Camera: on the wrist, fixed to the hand. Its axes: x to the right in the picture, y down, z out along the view.
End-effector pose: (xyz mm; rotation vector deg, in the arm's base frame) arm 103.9 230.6 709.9 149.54 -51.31 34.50
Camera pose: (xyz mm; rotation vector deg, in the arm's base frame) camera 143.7 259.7 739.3 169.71 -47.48 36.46
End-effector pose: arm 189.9 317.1 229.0 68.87 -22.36 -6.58
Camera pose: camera 230.2 316.6 188.1 87.07 -28.13 -9.41
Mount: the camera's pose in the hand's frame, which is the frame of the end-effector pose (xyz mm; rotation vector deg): 28.0 -42.7 -26.2 18.03 -6.36 -2.60
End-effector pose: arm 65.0 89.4 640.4 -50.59 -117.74 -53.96
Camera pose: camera 24.5 54.6 661.3 -42.14 -128.76 -33.19
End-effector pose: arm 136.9 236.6 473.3 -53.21 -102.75 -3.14
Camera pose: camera 127.7 210.8 523.7 -38.74 -106.49 14.22
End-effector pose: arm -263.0 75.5 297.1 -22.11 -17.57 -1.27
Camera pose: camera -232.1 27.2 298.1 -3.88 -24.16 0.19
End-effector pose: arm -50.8 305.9 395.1 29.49 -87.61 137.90
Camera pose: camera -64.0 348.1 431.7 42.83 -66.76 151.02
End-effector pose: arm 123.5 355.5 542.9 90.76 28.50 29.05
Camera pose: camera 129.8 396.1 502.8 108.03 31.32 17.99
